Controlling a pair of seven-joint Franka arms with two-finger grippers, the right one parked.
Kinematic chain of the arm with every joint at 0, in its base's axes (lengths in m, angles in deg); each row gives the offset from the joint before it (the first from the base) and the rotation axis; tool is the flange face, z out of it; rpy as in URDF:
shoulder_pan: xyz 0 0 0.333 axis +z
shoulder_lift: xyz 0 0 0 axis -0.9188 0.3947 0
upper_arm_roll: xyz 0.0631 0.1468 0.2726 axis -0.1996 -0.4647 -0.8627
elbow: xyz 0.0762 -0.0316 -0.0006 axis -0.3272 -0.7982 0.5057
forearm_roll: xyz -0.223 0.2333 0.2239 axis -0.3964 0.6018 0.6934
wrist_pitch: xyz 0 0 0 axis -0.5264 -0.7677 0.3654
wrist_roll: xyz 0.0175 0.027 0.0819 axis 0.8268 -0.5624 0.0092
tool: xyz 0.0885 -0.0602 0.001 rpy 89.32 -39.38 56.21
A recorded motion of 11 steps. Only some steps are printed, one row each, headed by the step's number.
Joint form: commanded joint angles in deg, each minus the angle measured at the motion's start. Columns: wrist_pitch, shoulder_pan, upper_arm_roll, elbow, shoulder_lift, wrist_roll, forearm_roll.
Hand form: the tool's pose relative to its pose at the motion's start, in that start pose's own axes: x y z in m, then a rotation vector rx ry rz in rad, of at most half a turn. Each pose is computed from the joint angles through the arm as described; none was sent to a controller.
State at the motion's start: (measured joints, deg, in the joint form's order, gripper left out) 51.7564 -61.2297 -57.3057 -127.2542 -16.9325 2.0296 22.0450
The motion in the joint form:
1: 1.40 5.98 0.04 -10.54 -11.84 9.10 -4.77
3: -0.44 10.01 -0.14 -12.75 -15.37 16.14 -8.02
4: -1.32 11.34 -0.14 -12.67 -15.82 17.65 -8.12
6: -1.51 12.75 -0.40 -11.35 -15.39 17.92 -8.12
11: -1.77 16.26 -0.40 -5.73 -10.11 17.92 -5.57
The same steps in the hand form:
1: -0.0394 -0.0464 -0.0199 0.0185 0.0212 0.0506
3: -0.0481 -0.0804 -0.0272 0.0013 -0.0055 0.0883
4: -0.0477 -0.0926 -0.0299 0.0047 -0.0127 0.0909
6: -0.0405 -0.1081 -0.0370 -0.0025 -0.0009 0.0668
11: -0.0054 -0.1520 -0.0386 -0.0098 0.0121 0.0119

